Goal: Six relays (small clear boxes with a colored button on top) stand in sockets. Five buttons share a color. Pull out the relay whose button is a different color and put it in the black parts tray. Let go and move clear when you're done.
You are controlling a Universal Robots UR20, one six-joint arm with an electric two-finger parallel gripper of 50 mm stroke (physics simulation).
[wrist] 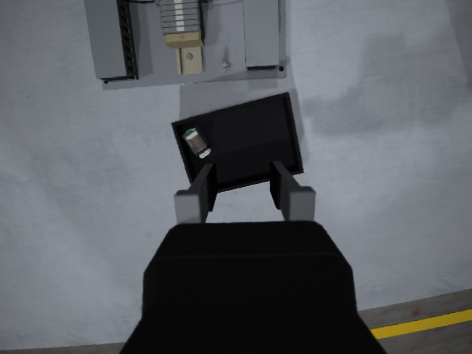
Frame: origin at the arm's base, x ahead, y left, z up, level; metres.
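Where they show: gripper, fingertip midpoint: [243, 177].
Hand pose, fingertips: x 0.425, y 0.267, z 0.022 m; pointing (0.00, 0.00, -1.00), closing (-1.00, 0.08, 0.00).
Note:
Things, the pixels of their centre, and the offset from my fingertips. "*": a spot on its surface instead.
- clear relay, body centre: [198, 142] dx +0.063, dy -0.010, dz -0.176 m
- black parts tray, surface spot: [296, 134] * dx -0.076, dy -0.007, dz -0.158 m
- grey mounting plate, surface spot: [155, 81] * dx +0.114, dy -0.104, dz -0.190 m
- grey slotted duct, surface spot: [106, 42] * dx +0.155, dy -0.153, dz -0.150 m
- terminal block, body centre: [179, 17] dx +0.056, dy -0.165, dz -0.146 m
- rail, surface spot: [196, 66] * dx +0.051, dy -0.116, dz -0.189 m
A clear relay [197, 143] with a green button at its upper left end lies on its side in the black parts tray [296, 134], near the tray's left wall. My gripper [243, 177] is open, with nothing between its fingers. It is above the tray's front edge, to the right of and apart from the relay. The sockets and the other relays do not show in the wrist view.
A grey mounting plate [155, 81] lies beyond the tray. It carries a grey slotted duct [106, 42] on the left, a terminal block [180, 19] on a rail [196, 66], and another duct [261, 35] on the right. A yellow line [425, 324] crosses the floor at lower right.

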